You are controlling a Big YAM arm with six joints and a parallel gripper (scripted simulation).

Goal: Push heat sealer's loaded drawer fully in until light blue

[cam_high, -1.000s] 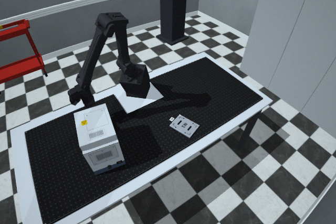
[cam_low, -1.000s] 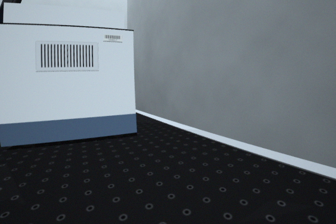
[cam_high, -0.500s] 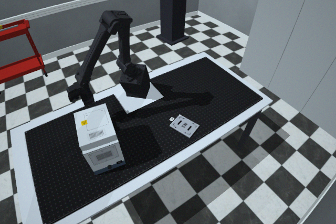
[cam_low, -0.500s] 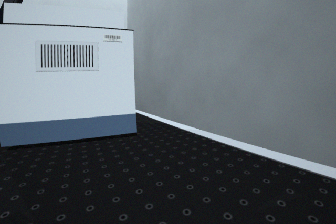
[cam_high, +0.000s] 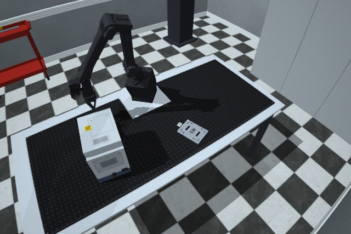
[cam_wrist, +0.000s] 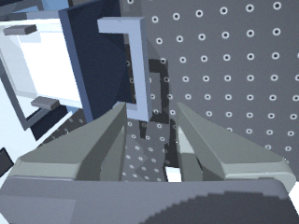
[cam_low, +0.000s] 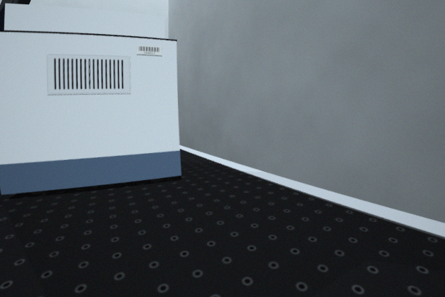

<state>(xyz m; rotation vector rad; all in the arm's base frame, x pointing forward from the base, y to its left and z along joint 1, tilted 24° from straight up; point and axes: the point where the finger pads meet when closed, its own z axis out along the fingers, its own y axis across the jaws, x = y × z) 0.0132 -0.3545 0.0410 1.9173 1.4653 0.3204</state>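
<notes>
The dark blue drawer lies 13 cm ahead of my hand, 7 cm below it and 3 cm to the right of it. From my hand the other things lie so: tiny tag (41 cm to the left, 36 cm ahead, 15 cm below).
</notes>
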